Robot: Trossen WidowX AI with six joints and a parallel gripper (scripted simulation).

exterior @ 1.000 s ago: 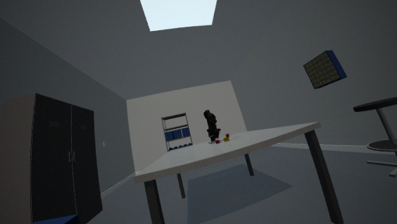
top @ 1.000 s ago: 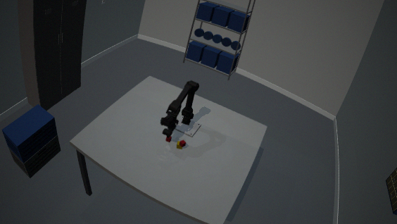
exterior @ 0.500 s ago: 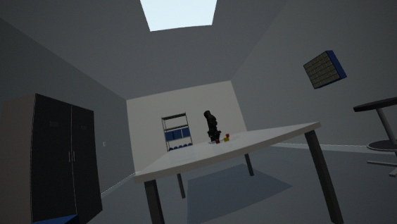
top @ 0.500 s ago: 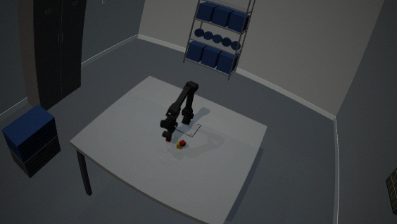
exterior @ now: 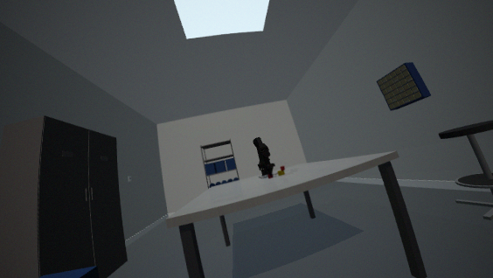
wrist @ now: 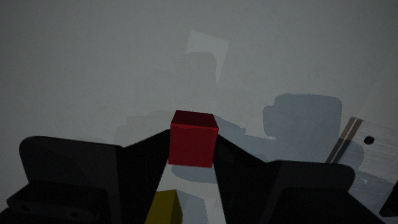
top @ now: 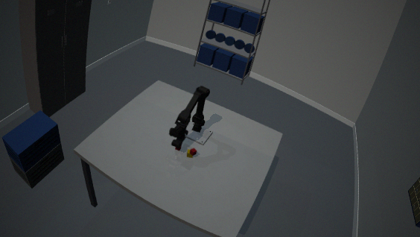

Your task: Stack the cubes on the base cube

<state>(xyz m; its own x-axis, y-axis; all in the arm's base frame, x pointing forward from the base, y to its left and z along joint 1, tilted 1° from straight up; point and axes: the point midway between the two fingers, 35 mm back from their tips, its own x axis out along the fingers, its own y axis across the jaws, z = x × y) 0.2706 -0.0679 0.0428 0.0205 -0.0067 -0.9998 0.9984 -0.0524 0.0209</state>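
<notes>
The yellow cube lies 3 cm ahead of my gripper tip and 10 cm to the left of it.
</notes>
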